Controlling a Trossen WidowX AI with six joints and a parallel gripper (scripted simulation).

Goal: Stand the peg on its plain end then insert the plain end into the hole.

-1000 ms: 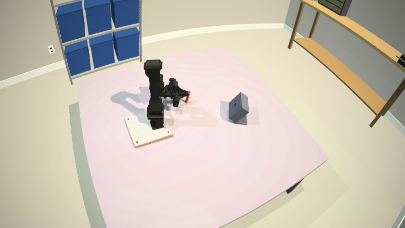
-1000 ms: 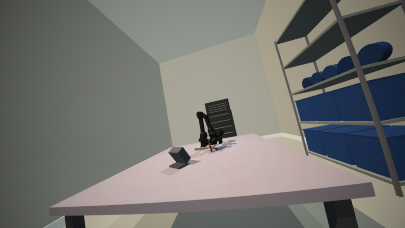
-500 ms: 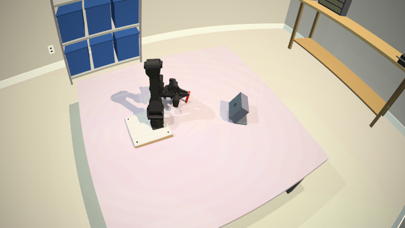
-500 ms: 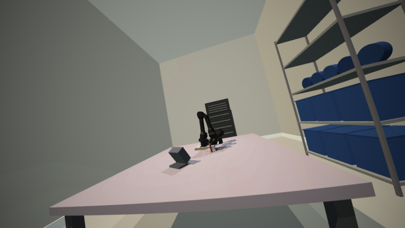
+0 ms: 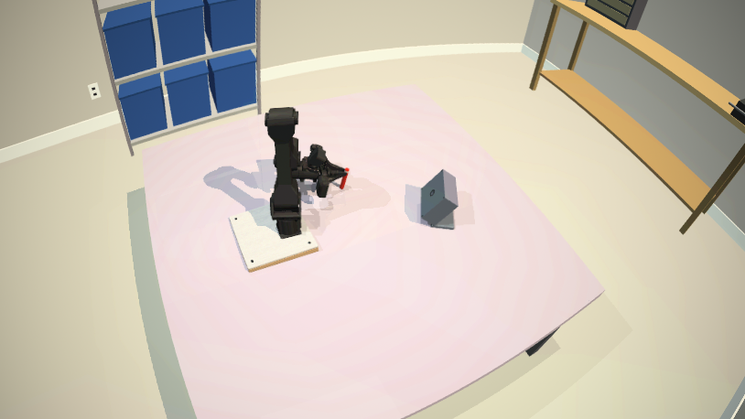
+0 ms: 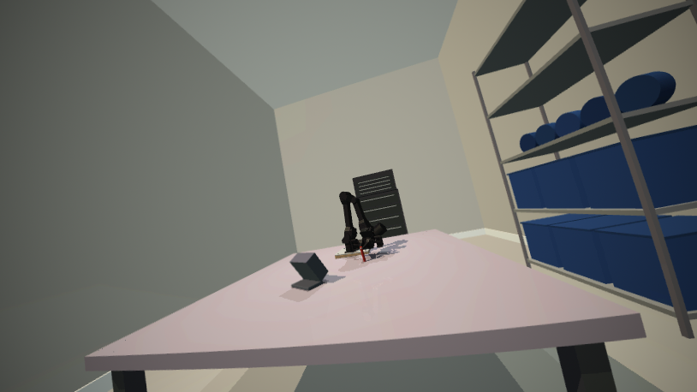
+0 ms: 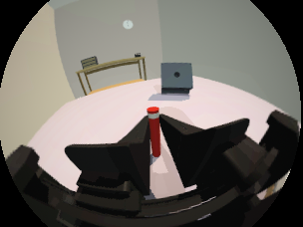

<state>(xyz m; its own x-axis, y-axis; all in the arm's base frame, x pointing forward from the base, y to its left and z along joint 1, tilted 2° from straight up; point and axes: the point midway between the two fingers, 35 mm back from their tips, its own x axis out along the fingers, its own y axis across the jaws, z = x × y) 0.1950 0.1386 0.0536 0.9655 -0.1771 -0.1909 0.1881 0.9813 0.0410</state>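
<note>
My gripper tip is now 10 mm above the red peg. The rest, counted from my gripper tip: grey sloped panel 230 mm ahead, 190 mm to the right.
</note>
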